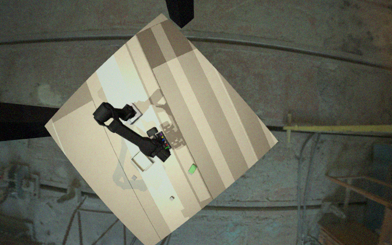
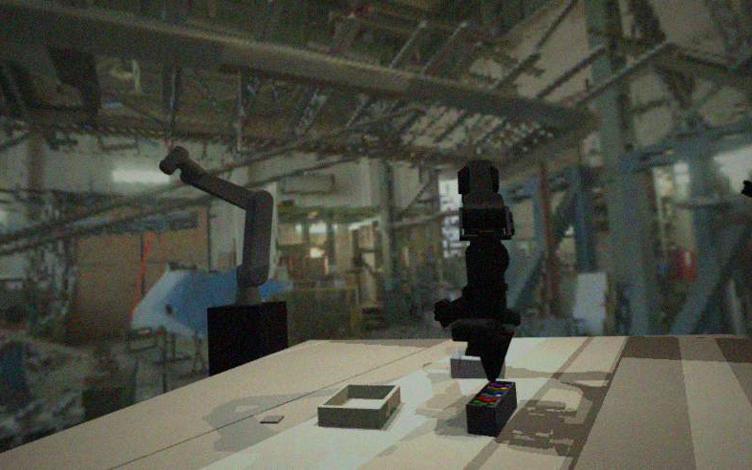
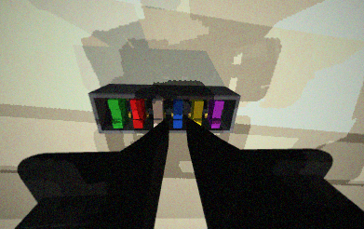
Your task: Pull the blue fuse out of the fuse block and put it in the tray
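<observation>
My gripper tip is 3 cm above the blue fuse. Also, from my gripper tip: grey cube (34 cm ahead, 26 cm to the right, 5 cm below); then grey tray (22 cm to the right, 5 cm below).
</observation>
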